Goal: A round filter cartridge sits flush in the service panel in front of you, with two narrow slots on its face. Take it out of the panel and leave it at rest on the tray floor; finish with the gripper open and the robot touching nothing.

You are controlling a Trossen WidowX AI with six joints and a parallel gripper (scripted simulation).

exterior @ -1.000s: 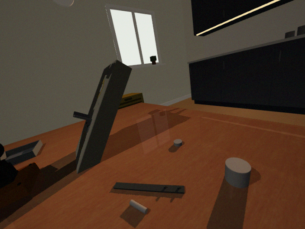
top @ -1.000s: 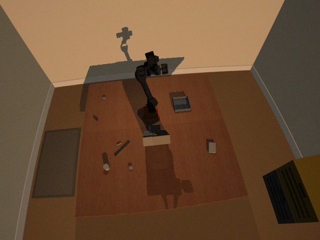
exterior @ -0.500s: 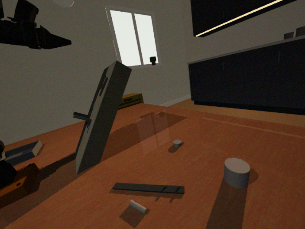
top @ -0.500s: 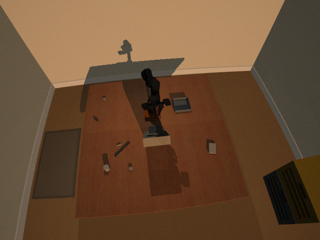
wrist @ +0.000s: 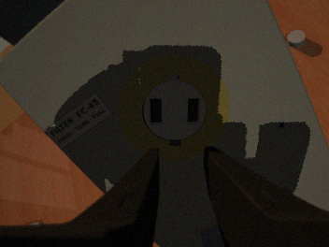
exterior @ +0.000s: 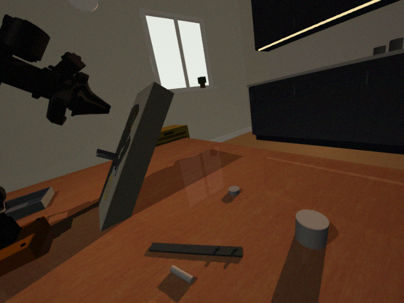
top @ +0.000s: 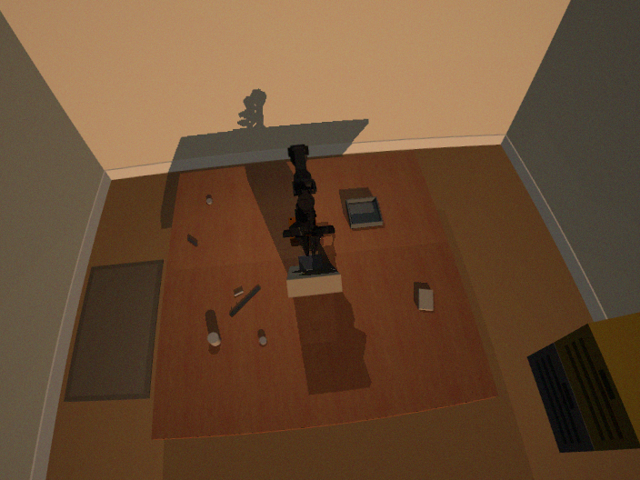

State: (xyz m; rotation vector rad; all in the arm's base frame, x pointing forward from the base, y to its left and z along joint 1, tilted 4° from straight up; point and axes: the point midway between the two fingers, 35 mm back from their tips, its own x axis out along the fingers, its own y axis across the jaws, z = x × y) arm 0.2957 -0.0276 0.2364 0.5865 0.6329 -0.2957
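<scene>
Now: the round filter cartridge 6 cm ahead of my gripper tip, 1 cm to the right of it and 5 cm below it. The rest, counted from my gripper tip: small white rod (4 cm behind, 31 cm to the right, 27 cm below); then grey service panel (2 cm ahead, 12 cm below); then grey tray (33 cm behind, 32 cm to the left, 26 cm below).
</scene>
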